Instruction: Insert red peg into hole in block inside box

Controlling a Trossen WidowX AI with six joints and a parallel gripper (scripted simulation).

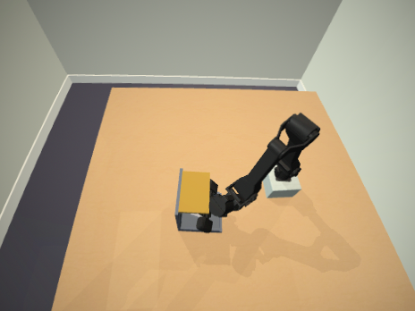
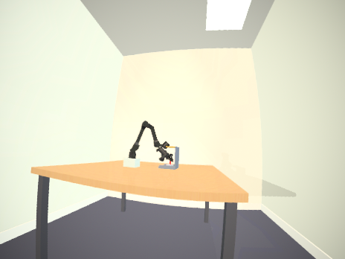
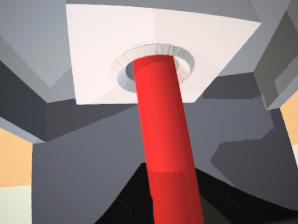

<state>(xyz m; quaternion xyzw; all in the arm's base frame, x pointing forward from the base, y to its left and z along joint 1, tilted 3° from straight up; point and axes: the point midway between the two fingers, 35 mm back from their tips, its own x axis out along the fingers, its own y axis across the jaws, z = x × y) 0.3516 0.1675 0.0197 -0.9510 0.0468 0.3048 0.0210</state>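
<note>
Right now my gripper tip is 3 cm past the red peg and 1 cm above it. Also, from my gripper tip: grey back wall: 5 cm above, 4 cm ahead; then roof: 15 cm above, 2 cm behind.
</note>
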